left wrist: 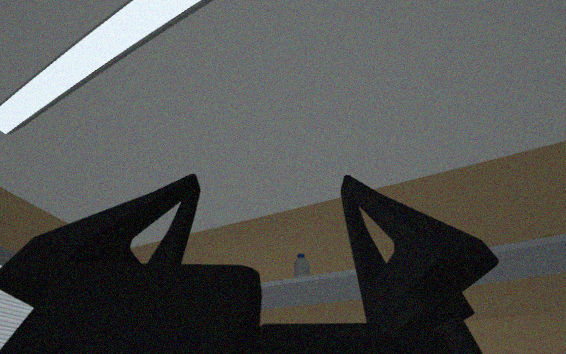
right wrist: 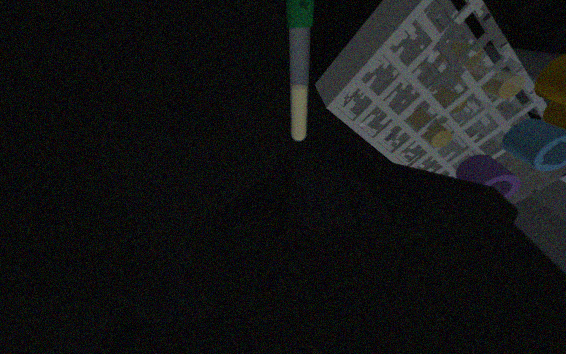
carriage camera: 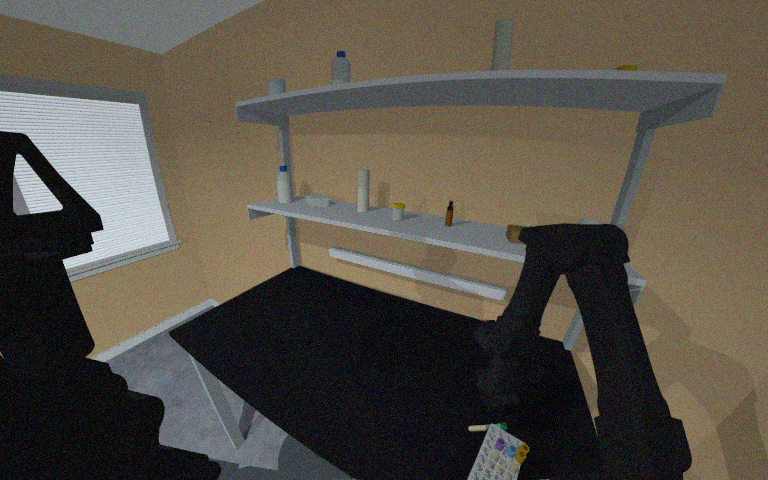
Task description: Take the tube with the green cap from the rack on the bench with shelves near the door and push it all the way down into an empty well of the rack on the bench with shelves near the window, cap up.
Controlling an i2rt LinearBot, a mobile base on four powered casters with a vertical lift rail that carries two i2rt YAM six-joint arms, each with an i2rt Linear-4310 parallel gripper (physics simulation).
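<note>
The tube with the green cap (carriage camera: 489, 427) lies flat on the black bench top, just left of the white rack (carriage camera: 499, 457), apart from it. In the right wrist view the tube (right wrist: 298, 76) has cream liquid in its lower end and its green cap (right wrist: 299, 12) at the top edge, beside the rack (right wrist: 428, 87). The rack holds tubes with purple, blue and yellow caps and has several empty wells. My right gripper (carriage camera: 502, 397) hangs above the bench behind the tube, shut and empty; its dark fingers barely stand out from the bench. My left gripper (left wrist: 270, 182) is open, empty, and points up at the ceiling.
Two grey shelves (carriage camera: 394, 219) run along the wall behind the bench, holding bottles (carriage camera: 284, 184), a small jar and an amber vial (carriage camera: 449, 213). A window (carriage camera: 110, 180) is at the left. My right arm (carriage camera: 606, 320) rises over the bench's right end.
</note>
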